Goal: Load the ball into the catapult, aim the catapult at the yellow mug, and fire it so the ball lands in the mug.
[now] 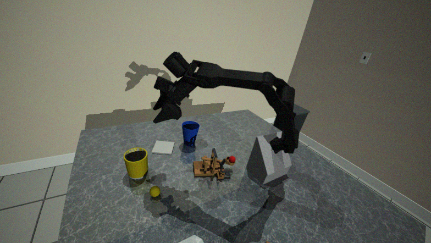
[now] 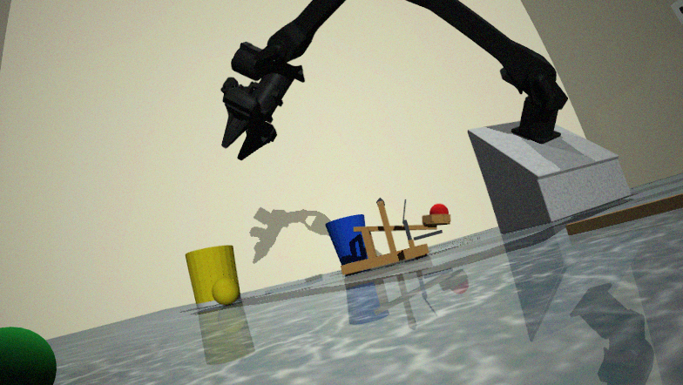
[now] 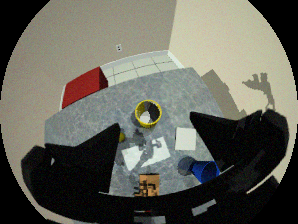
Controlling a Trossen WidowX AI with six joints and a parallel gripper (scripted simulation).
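Right now the red ball is 310 mm behind my gripper tip, 210 mm below it and 160 mm to the left of it. Round my gripper tip: yellow ball (260 mm below, 120 mm to the left, 50 mm ahead); then flat white tile (270 mm below, 140 mm to the right, 90 mm behind); then yellow mug (250 mm below, 70 mm ahead, 30 mm to the right).
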